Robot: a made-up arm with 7 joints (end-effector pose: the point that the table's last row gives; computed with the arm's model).
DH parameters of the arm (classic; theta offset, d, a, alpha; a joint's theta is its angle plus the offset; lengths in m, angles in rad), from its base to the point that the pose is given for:
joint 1: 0 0.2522 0 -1.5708
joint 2: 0 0 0 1.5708
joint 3: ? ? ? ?
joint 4: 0 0 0.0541 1.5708
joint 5: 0 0.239 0 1.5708
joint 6: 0 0 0.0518 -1.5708
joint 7: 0 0.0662 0 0
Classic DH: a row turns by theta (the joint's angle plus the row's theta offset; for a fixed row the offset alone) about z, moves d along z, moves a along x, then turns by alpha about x.
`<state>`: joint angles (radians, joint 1 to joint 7).
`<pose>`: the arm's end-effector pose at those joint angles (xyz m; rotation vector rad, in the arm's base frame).
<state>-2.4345 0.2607 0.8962 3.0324 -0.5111 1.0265 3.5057</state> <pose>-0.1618 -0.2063 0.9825 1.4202 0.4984 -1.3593</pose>
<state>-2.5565 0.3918 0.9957 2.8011 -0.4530 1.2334 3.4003</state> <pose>-0.2502 -0.3160 0.9049 1.8455 0.8413 -1.0880</pose>
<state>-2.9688 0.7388 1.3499 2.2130 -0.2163 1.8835 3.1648</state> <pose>-0.4050 -0.3637 0.6369 2.1264 1.6168 0.3741</pose>
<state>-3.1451 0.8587 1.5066 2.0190 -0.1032 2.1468 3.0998</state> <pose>-0.4234 -0.3033 0.5795 1.8254 1.7969 0.8862</pose>
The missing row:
joint 3: 0 0.4531 0.0713 1.5708
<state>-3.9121 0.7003 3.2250 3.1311 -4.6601 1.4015 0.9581</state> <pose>-0.3020 0.3735 0.8376 -1.6064 -0.6198 -1.4403</pose>
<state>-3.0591 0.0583 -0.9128 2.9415 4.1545 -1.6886 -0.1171</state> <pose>-0.1313 0.0255 0.8795 2.3771 0.1781 -1.7789</pose>
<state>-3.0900 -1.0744 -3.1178 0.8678 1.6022 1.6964 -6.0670</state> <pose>0.4241 0.1018 0.1192 -0.9022 1.3894 1.6011</pose>
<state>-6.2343 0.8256 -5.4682 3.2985 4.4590 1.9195 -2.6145</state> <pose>0.5384 -0.0584 0.7096 1.3567 2.0095 -0.8078</pose>
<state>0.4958 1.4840 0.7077 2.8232 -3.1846 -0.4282 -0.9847</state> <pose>0.5792 0.4418 0.1772 -1.1929 1.7112 0.4814</pose>
